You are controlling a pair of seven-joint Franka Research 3 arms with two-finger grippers.
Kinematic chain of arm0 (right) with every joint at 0, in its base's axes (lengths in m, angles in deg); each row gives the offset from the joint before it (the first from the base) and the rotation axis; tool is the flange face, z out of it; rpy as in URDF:
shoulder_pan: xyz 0 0 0.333 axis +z
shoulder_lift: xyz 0 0 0 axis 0.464 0.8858 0
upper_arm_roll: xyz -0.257 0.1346 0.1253 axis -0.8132 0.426 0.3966
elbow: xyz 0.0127 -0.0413 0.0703 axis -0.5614 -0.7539 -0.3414
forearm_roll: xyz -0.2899 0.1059 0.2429 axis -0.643 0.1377 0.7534
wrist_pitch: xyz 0 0 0 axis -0.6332 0.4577 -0.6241
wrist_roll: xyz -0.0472 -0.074 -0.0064 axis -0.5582 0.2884 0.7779
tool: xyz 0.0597 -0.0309 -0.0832 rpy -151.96 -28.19 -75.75
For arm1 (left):
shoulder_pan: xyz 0 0 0.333 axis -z
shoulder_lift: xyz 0 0 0 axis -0.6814 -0.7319 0
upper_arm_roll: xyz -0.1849 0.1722 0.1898 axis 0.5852 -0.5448 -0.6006
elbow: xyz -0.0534 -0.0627 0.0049 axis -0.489 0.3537 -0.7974
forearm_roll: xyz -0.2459 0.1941 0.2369 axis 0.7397 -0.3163 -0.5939
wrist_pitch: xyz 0 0 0 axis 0.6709 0.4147 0.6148
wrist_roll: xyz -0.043 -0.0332 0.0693 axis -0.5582 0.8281 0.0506
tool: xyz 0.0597 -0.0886 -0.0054 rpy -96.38 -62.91 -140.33
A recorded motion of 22 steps. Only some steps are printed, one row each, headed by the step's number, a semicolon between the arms.
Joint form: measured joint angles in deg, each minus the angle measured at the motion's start. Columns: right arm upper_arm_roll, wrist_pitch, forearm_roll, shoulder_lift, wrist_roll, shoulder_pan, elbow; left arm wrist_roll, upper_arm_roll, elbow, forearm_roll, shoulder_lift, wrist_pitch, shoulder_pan.
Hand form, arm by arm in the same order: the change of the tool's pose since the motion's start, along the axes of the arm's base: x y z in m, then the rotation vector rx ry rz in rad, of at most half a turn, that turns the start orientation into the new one. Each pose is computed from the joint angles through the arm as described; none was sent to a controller.
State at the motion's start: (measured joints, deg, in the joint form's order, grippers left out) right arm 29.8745 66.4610 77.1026 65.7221 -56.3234 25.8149 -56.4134; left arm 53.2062 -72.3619 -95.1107 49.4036 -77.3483 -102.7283 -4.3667
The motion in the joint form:
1: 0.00 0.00 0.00 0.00 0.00 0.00 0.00; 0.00 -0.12 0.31 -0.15 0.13 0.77 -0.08
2: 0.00 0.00 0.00 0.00 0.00 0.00 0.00; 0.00 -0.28 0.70 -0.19 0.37 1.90 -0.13
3: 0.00 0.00 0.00 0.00 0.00 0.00 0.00; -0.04 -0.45 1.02 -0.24 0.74 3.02 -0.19
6: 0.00 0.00 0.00 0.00 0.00 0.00 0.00; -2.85 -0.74 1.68 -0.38 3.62 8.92 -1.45
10: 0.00 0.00 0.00 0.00 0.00 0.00 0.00; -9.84 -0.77 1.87 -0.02 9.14 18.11 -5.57
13: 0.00 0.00 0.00 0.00 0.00 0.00 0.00; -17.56 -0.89 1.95 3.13 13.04 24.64 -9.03
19: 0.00 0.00 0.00 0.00 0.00 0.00 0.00; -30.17 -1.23 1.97 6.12 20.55 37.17 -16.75
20: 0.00 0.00 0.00 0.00 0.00 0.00 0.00; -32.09 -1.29 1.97 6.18 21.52 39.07 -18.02
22: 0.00 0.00 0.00 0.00 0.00 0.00 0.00; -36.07 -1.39 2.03 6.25 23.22 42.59 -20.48
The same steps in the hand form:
1: 0.0000 0.0000 0.0000 0.0000 0.0000 0.0000; 0.0020 0.0010 0.0022 0.0063 0.0014 0.0005
2: 0.0000 0.0000 0.0000 0.0000 0.0000 0.0000; 0.0041 0.0020 0.0056 0.0146 0.0054 0.0019
3: 0.0000 0.0000 0.0000 0.0000 0.0000 0.0000; 0.0061 0.0035 0.0098 0.0224 0.0080 0.0027
6: 0.0000 0.0000 0.0000 0.0000 0.0000 0.0000; 0.0154 0.0181 0.0355 0.0650 0.0153 -0.0294
10: 0.0000 0.0000 0.0000 0.0000 0.0000 0.0000; 0.0364 0.0597 0.0803 0.1234 0.0283 -0.0874
13: 0.0000 0.0000 0.0000 0.0000 0.0000 0.0000; 0.0494 0.0948 0.1112 0.1285 0.0667 -0.1430
19: 0.0000 0.0000 0.0000 0.0000 0.0000 0.0000; 0.0670 0.1747 0.1681 0.1443 0.1264 -0.2284
20: 0.0000 0.0000 0.0000 0.0000 0.0000 0.0000; 0.0689 0.1880 0.1748 0.1502 0.1360 -0.2428
22: 0.0000 0.0000 0.0000 0.0000 0.0000 0.0000; 0.0720 0.2131 0.1866 0.1593 0.1539 -0.2754

